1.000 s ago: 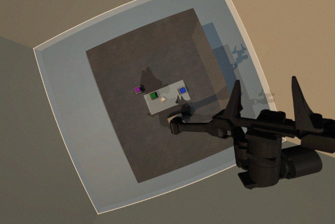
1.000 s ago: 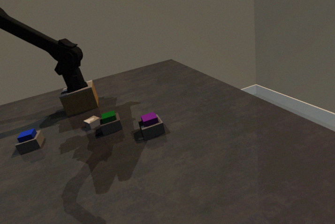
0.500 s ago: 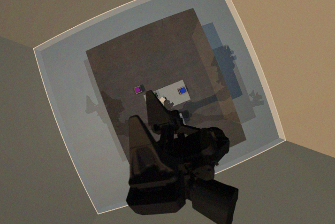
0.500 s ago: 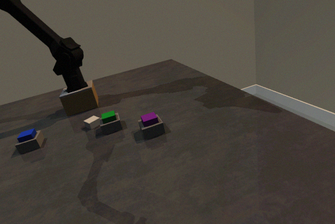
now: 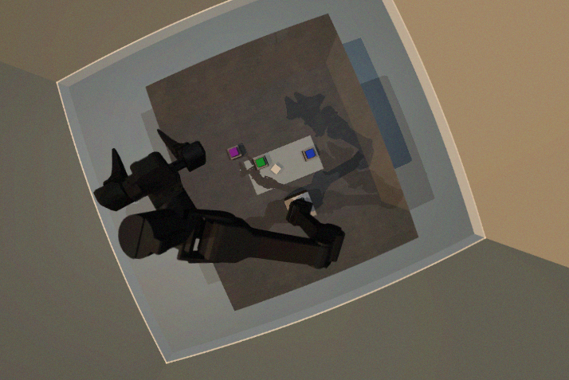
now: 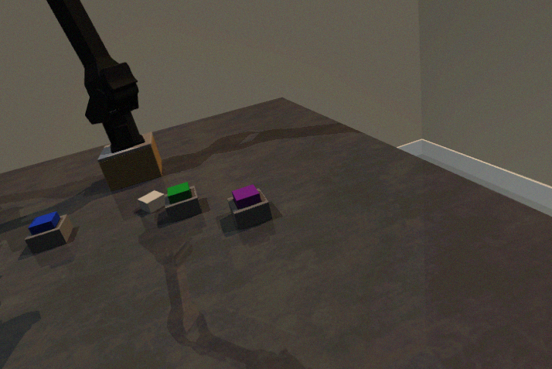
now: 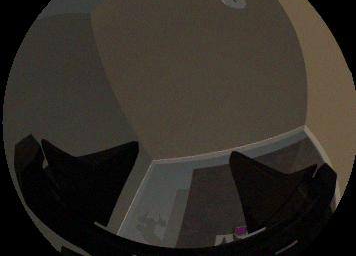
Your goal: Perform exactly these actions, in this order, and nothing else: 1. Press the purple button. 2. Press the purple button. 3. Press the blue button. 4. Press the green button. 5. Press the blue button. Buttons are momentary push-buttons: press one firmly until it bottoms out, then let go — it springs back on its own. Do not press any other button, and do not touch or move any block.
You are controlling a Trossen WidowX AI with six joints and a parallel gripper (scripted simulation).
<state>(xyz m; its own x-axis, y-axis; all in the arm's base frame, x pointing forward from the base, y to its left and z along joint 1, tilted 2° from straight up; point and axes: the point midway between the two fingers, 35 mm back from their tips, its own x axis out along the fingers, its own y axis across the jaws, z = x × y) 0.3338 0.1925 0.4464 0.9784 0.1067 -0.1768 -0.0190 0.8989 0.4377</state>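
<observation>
My gripper tip is 3 cm past the purple button, 7 cm to the left of it and 49 cm above it. The rest, counted from my gripper tip: small white block (18 cm behind, 18 cm to the right, 51 cm below); then blue button (19 cm behind, 33 cm to the right, 49 cm below); then green button (12 cm behind, 14 cm to the right, 49 cm below).
</observation>
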